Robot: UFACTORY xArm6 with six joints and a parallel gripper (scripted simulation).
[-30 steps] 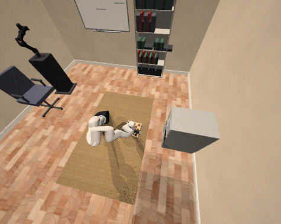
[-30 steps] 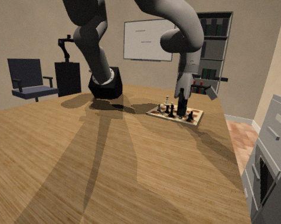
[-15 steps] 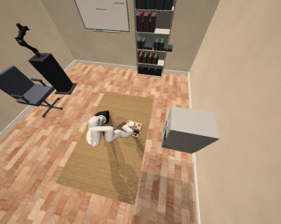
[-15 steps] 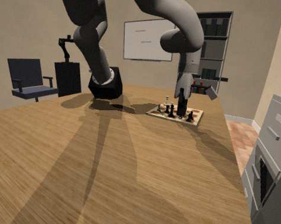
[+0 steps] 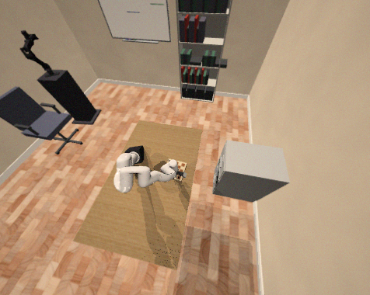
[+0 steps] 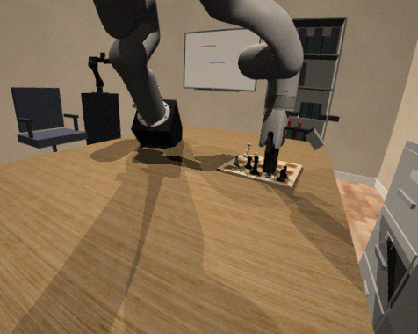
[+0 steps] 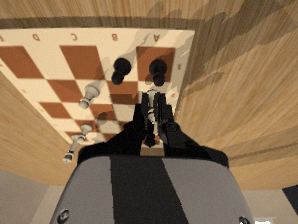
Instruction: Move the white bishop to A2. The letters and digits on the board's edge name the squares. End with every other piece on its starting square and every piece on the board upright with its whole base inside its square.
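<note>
Right now my hand is 4 cm past the black piece, 1 cm to the right of it and 1 cm above it. The rest, counted from my hand: white chess piece 17 cm to the left, 8 cm behind, 1 cm below; then chessboard 8 cm to the left, 4 cm below, 2 cm behind.
</note>
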